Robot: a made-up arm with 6 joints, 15 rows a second.
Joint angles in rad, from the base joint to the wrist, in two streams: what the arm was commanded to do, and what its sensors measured. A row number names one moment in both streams.
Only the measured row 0 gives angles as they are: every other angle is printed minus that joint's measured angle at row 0.
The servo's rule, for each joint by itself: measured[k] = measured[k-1] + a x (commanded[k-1-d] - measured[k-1]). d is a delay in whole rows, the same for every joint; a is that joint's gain. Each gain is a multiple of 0.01, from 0.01 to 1. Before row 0 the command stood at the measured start. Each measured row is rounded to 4 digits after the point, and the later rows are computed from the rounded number. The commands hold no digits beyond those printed.
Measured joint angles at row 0:
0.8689 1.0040 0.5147 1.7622 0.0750 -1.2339
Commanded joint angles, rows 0 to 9:
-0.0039 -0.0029 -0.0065 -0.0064 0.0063 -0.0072
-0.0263 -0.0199 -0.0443 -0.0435 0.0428 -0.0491
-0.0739 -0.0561 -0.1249 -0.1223 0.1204 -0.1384
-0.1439 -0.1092 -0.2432 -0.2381 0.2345 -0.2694
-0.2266 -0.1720 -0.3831 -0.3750 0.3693 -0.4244
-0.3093 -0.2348 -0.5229 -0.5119 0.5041 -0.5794
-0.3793 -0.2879 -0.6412 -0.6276 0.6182 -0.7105
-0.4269 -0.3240 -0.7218 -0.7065 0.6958 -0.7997
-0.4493 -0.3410 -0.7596 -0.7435 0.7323 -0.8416
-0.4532 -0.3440 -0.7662 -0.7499 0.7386 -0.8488
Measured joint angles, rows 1 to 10:
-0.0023 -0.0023 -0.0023 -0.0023 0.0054 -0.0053
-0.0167 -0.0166 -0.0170 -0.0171 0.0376 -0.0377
-0.0510 -0.0486 -0.0548 -0.0550 0.1088 -0.1122
-0.1067 -0.0977 -0.1207 -0.1209 0.2169 -0.2285
-0.1786 -0.1579 -0.2125 -0.2124 0.3480 -0.3735
-0.2570 -0.2202 -0.3211 -0.3202 0.4822 -0.5259
-0.3304 -0.2750 -0.4331 -0.4309 0.5992 -0.6625
-0.3883 -0.3147 -0.5341 -0.5301 0.6823 -0.7640
-0.4249 -0.3360 -0.6130 -0.6069 0.7253 -0.8214
-0.4419 -0.3425 -0.6666 -0.6584 0.7367 -0.8417
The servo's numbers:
d 0
a 0.60 0.81 0.35 0.36 0.86 0.74

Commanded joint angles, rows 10 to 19:
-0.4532 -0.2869 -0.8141 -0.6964 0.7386 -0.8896
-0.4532 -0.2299 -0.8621 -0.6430 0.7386 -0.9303
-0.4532 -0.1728 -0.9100 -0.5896 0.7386 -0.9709
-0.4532 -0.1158 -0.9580 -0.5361 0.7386 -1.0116
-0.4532 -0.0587 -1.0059 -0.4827 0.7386 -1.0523
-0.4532 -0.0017 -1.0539 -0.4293 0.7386 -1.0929
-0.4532 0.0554 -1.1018 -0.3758 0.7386 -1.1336
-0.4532 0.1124 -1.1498 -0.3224 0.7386 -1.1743
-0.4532 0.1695 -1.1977 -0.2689 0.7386 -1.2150
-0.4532 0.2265 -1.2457 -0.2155 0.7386 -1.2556
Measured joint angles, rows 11 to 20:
-0.4487 -0.2975 -0.7182 -0.6721 0.7383 -0.8771
-0.4514 -0.2427 -0.7686 -0.6616 0.7386 -0.9165
-0.4525 -0.1861 -0.8181 -0.6357 0.7386 -0.9568
-0.4529 -0.1292 -0.8671 -0.5998 0.7386 -0.9974
-0.4531 -0.0721 -0.9157 -0.5576 0.7386 -1.0380
-0.4532 -0.0151 -0.9641 -0.5114 0.7386 -1.0786
-0.4532 0.0420 -1.0123 -0.4626 0.7386 -1.1193
-0.4532 0.0990 -1.0604 -0.4121 0.7386 -1.1600
-0.4532 0.1561 -1.1085 -0.3605 0.7386 -1.2007
-0.4532 0.2131 -1.1565 -0.3083 0.7386 -1.2413

